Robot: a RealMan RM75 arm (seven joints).
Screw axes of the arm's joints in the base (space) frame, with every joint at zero. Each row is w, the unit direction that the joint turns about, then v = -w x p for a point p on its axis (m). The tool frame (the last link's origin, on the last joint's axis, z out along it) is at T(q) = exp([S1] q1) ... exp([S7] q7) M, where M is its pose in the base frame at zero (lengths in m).
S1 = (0, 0, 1, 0, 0, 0)
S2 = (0, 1, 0, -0.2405, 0, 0)
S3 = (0, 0, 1, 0, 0, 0)
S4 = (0, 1, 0, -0.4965, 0, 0)
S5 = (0, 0, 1, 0, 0, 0)
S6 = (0, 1, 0, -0.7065, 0, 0)
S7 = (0, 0, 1, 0, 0, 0)
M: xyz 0 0 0.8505 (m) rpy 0 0 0 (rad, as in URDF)
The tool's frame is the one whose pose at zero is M.
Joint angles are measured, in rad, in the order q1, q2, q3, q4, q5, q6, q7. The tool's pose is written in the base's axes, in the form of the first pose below.
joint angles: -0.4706, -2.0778, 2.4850, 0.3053, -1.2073, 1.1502, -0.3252
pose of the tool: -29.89 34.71 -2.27 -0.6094 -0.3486 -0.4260 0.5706
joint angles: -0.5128, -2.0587, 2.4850, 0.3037, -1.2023, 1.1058, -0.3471
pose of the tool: -29.26 36.24 -1.95 -0.6207 -0.3493 -0.4242 0.5593
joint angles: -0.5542, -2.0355, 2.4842, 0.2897, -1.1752, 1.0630, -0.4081
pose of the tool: -28.79 37.72 -1.43 -0.6328 -0.3543 -0.4254 0.5414
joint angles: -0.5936, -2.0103, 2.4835, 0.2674, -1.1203, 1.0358, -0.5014
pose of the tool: -28.23 39.05 -0.78 -0.6471 -0.3579 -0.4318 0.5165
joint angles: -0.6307, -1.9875, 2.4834, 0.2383, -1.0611, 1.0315, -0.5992
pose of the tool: -27.58 40.22 0.04 -0.6597 -0.3568 -0.4415 0.4925
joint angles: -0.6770, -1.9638, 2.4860, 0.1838, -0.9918, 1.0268, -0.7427
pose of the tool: -27.13 41.54 1.15 -0.6699 -0.3658 -0.4500 0.4636
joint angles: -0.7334, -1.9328, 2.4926, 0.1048, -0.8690, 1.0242, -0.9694
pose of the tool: -26.69 42.98 2.45 -0.6851 -0.3901 -0.4528 0.4165
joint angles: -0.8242, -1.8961, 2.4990, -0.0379, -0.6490, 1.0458, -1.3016
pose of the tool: -25.98 44.77 4.30 -0.7115 -0.4285 -0.4311 0.3526
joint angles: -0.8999, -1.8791, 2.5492, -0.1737, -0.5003, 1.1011, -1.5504
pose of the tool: -25.25 45.73 5.73 -0.7334 -0.4584 -0.3967 0.3076
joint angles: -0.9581, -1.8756, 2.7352, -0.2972, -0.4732, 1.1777, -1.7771
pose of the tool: -24.00 46.27 6.89 -0.7586 -0.4811 -0.3514 0.2637
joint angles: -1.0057, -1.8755, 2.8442, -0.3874, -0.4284, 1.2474, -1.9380
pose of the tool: -22.52 46.65 7.77 -0.7749 -0.4969 -0.3137 0.2328
